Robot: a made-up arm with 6 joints.
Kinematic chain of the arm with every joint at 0, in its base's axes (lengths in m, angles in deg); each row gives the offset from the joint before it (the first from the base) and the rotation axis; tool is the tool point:
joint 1: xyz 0 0 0.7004 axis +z
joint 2: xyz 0.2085 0 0 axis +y
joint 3: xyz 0 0 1.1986 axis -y
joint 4: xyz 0 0 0.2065 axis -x
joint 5: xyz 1.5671 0 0 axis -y
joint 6: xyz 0.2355 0 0 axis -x
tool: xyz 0 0 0
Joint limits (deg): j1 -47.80..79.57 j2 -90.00..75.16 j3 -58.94..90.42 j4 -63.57..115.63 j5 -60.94..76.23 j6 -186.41..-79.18
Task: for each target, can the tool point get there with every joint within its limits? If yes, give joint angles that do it. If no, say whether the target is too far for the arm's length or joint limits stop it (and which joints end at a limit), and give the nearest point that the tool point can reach.
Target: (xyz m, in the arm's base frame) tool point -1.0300 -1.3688 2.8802
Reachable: yes | joints 55.40 -59.48 53.15 83.37 17.55 -93.63
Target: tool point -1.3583 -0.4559 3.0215
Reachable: yes | joints 11.70 -53.33 52.91 85.81 -46.73 -133.83
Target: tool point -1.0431 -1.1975 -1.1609
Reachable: no: joint limits stop it (at a limit: joint 1, joint 2) | nearest point 0.2214 -0.5497 -0.4823 | short by 1.575 m
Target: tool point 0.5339 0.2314 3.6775
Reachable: yes | joints 25.36 1.14 71.34 -16.15 17.35 -112.83
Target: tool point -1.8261 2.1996 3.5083
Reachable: no: too far | nearest point -1.3368 1.5060 2.7364 | short by 1.147 m
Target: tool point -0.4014 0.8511 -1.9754
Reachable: no: joint limits stop it (at a limit: joint 1, joint 2) | nearest point 0.1015 1.0087 -0.7581 | short by 1.327 m
